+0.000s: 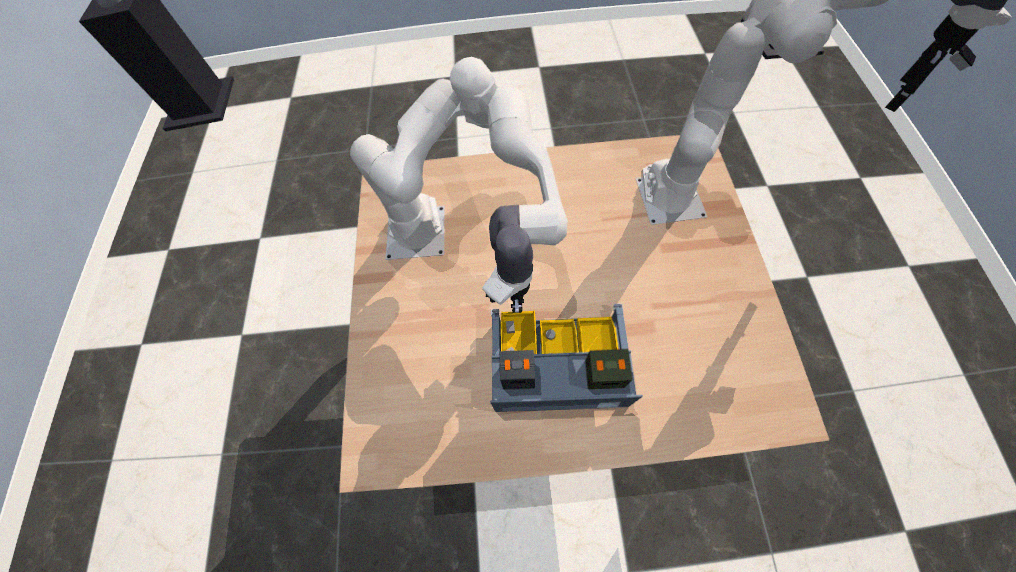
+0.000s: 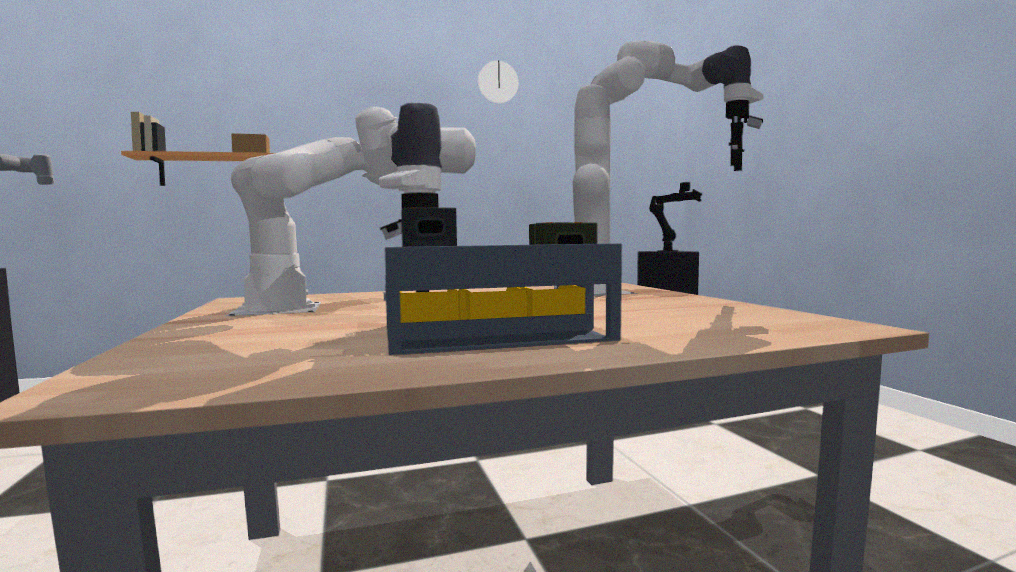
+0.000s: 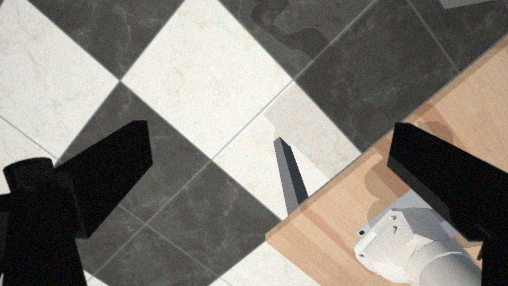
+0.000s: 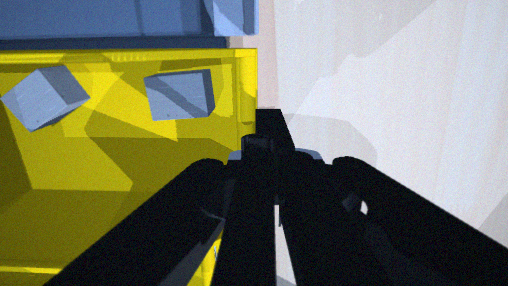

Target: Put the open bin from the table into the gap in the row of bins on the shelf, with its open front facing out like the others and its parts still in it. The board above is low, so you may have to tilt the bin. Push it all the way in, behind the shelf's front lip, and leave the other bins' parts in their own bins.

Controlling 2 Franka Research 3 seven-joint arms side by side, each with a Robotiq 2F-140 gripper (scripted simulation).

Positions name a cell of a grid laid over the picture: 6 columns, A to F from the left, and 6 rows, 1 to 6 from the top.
Note:
In view: the left gripper (image 1: F2), the right gripper (image 4: D3) and a yellow bin (image 2: C4).
The left gripper shows as well in image 2 (image 2: E2) and in image 3 (image 3: D4).

